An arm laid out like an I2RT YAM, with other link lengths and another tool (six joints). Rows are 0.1 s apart.
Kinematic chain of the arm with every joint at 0, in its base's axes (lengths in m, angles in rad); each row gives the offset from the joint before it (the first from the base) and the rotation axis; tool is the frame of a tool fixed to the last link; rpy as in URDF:
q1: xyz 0 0 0.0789 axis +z
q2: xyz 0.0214 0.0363 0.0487 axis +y
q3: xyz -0.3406 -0.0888 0 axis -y
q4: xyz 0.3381 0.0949 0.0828 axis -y
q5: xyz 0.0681 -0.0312 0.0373 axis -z
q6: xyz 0.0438 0 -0.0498 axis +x
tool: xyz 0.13 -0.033 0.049 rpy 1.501 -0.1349 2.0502
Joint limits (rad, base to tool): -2.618..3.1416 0..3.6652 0..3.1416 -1.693..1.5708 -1.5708..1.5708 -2.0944..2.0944
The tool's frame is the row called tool.
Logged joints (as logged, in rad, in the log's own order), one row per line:
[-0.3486 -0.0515 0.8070 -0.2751 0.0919 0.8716]
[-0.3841 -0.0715 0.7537 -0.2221 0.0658 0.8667]
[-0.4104 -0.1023 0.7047 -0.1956 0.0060 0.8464]
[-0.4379 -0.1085 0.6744 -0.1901 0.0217 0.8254]
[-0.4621 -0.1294 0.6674 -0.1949 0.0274 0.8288]
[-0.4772 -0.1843 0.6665 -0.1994 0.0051 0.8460]
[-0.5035 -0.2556 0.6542 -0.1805 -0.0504 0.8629]
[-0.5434 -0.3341 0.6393 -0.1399 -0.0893 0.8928]
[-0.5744 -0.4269 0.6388 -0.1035 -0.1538 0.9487]
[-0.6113 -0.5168 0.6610 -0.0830 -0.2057 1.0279]
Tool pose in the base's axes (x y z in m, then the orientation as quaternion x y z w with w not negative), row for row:
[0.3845 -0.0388 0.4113 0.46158 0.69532 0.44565 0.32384]
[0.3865 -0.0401 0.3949 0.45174 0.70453 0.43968 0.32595]
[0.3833 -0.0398 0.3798 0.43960 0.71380 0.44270 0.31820]
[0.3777 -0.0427 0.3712 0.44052 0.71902 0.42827 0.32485]
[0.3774 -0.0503 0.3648 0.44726 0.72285 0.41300 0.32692]
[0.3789 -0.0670 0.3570 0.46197 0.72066 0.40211 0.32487]
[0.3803 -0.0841 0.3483 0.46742 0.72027 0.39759 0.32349]
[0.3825 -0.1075 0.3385 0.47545 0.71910 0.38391 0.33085]
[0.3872 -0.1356 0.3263 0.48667 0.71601 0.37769 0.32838]
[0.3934 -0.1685 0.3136 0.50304 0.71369 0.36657 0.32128]
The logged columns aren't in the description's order. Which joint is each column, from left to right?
Columns, left to right: q6, q1, q3, q4, q5, q2.
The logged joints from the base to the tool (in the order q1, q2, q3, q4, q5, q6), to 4 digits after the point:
[-0.0515 0.8716 0.8070 -0.2751 0.0919 -0.3486]
[-0.0715 0.8667 0.7537 -0.2221 0.0658 -0.3841]
[-0.1023 0.8464 0.7047 -0.1956 0.0060 -0.4104]
[-0.1085 0.8254 0.6744 -0.1901 0.0217 -0.4379]
[-0.1294 0.8288 0.6674 -0.1949 0.0274 -0.4621]
[-0.1843 0.8460 0.6665 -0.1994 0.0051 -0.4772]
[-0.2556 0.8629 0.6542 -0.1805 -0.0504 -0.5035]
[-0.3341 0.8928 0.6393 -0.1399 -0.0893 -0.5434]
[-0.4269 0.9487 0.6388 -0.1035 -0.1538 -0.5744]
[-0.5168 1.0279 0.6610 -0.0830 -0.2057 -0.6113]

